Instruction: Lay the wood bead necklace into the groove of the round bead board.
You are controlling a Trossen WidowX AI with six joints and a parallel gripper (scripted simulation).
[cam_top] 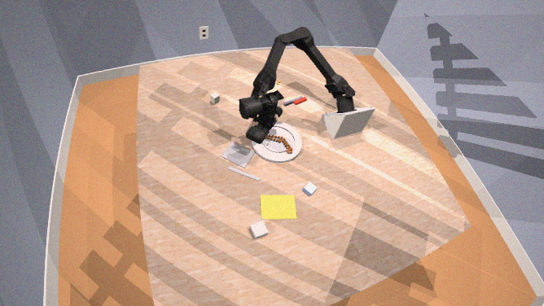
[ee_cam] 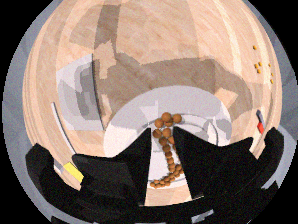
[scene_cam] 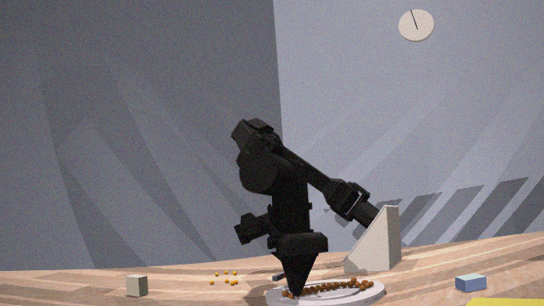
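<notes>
My gripper tip is now 110 mm short of the grey sheet, 50 mm to the right of it and 10 mm above it. Round my gripper tip: blue block: 90 mm behind, 260 mm to the left, 10 mm below; stick: 120 mm ahead, 130 mm to the left, 10 mm below; red-tipped tool: 230 mm behind, 170 mm to the right, 10 mm below.
</notes>
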